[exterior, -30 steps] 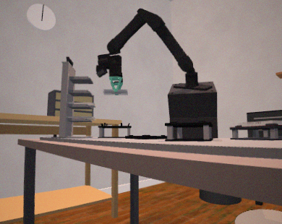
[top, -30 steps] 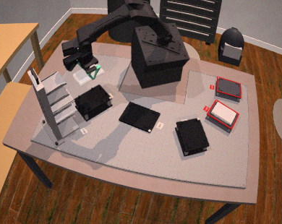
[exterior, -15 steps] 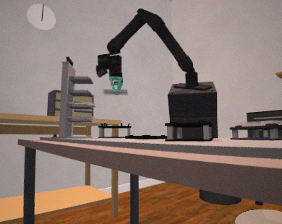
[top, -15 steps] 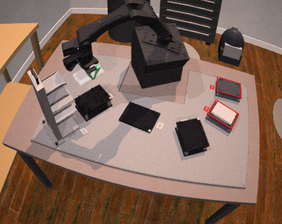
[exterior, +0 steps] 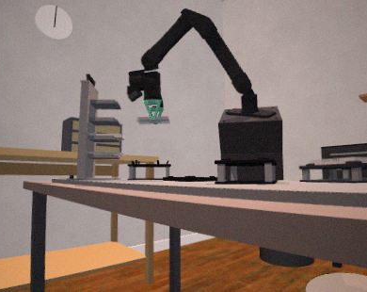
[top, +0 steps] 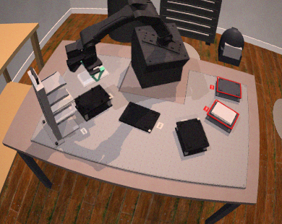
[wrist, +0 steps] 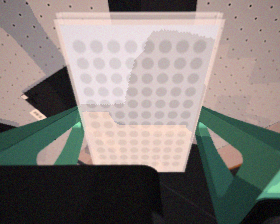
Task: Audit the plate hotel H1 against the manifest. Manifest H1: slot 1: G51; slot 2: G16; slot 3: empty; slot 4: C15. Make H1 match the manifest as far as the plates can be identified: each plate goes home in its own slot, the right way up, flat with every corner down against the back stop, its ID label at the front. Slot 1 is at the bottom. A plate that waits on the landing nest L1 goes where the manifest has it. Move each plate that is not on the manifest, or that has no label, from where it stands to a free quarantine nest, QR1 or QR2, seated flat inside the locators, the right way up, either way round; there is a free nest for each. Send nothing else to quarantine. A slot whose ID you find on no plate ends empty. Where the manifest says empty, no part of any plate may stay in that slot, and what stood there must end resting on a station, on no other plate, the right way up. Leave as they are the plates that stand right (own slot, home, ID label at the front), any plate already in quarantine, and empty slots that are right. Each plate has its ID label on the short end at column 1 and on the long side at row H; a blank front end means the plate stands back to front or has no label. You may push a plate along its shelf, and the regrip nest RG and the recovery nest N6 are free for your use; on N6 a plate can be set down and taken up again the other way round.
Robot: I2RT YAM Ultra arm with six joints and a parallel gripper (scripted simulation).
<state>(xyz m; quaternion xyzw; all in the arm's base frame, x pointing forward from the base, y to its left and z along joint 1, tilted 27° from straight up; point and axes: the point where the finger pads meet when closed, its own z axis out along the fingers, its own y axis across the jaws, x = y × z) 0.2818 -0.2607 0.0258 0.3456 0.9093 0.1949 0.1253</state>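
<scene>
Now: hand 23 cm above the recovery nest N6 and 22 cm to the right of it. Also, from my hand: RG label: 24 cm below, 9 cm behind, 4 cm to the left; plate hotel H1: 21 cm ahead, 17 cm to the right, 5 cm below; black regrip nest: 18 cm below, 3 cm to the right.
</scene>
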